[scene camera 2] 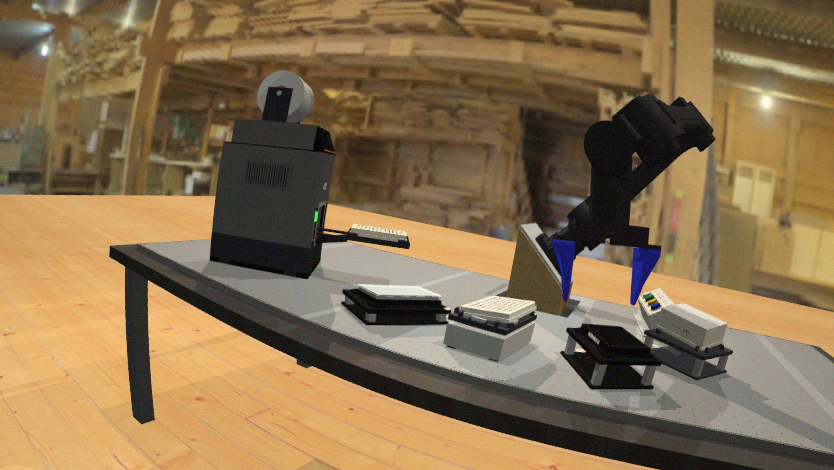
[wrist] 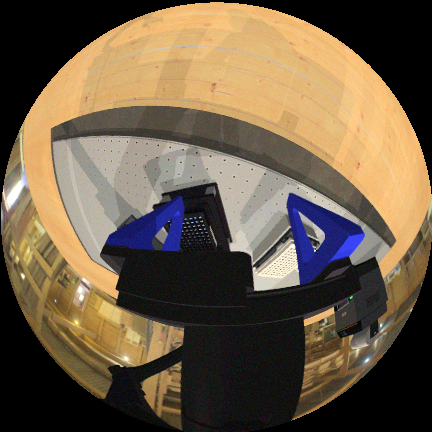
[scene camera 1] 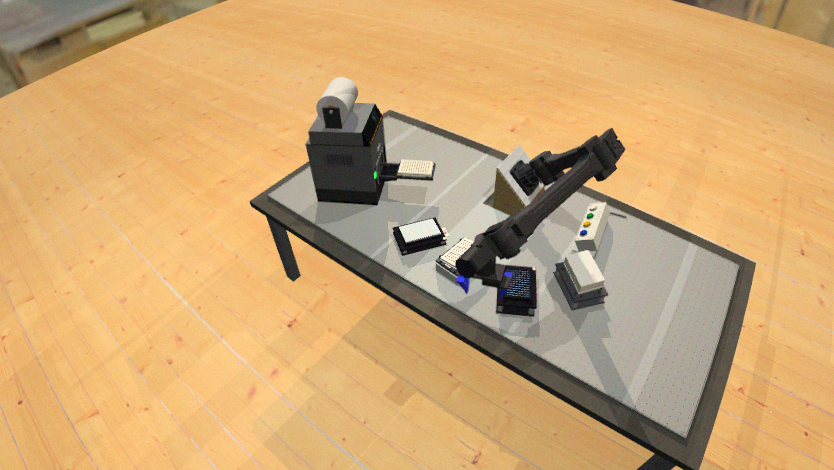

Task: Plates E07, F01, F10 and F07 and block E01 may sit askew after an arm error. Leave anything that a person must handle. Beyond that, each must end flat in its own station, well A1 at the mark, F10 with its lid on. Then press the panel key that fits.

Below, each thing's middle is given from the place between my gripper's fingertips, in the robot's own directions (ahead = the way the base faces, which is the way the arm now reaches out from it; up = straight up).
Scene:
Now: hand 16 cm past the dark plate with blue wells point(scene camera 2: 611, 339), 4 cm to the right of it and 8 cm above it. Also, from my hand: white plate with red wells point(scene camera 2: 506, 310) 16 cm behind, 16 cm to the right, 7 cm below.

